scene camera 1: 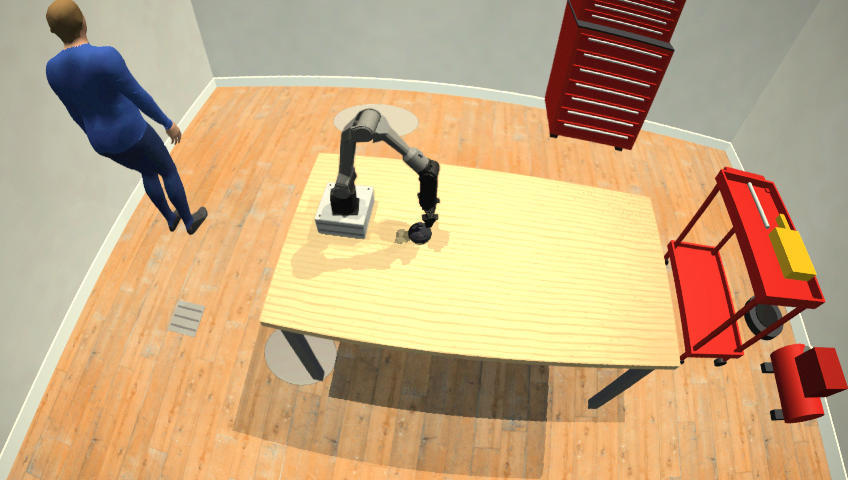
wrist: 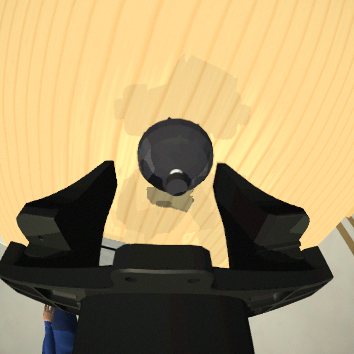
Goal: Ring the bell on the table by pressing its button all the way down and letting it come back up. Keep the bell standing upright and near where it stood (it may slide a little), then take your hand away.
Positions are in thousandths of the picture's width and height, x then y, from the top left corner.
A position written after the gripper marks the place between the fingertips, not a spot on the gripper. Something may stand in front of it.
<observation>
In view: the gripper (wrist: 465,490) and a dark round bell (wrist: 482,411).
</observation>
